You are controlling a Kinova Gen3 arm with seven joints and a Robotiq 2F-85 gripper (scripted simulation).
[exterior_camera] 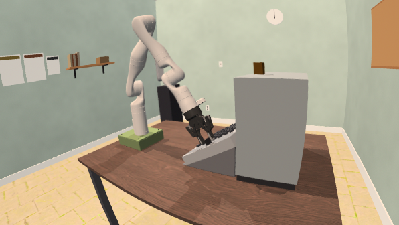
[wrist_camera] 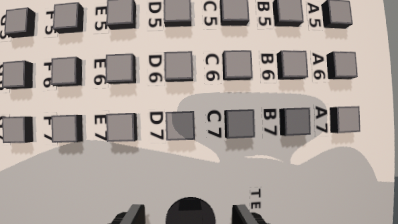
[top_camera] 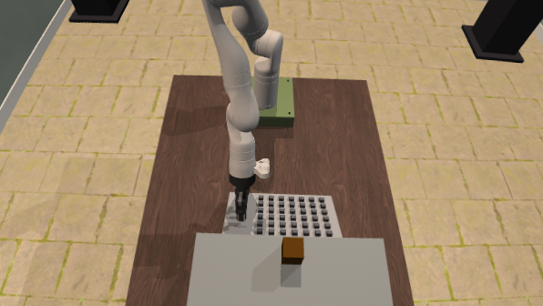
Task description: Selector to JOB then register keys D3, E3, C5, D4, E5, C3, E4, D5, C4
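My hand is 1 cm to the left of the black selector knob, 1 cm short of it and 1 cm above it. Also, from my hand: key G7 (8 cm behind, 7 cm below, 5 cm to the left); key D7 (6 cm to the left, 2 cm below, 1 cm ahead); D5 key (12 cm to the left, 2 cm below, 1 cm ahead).
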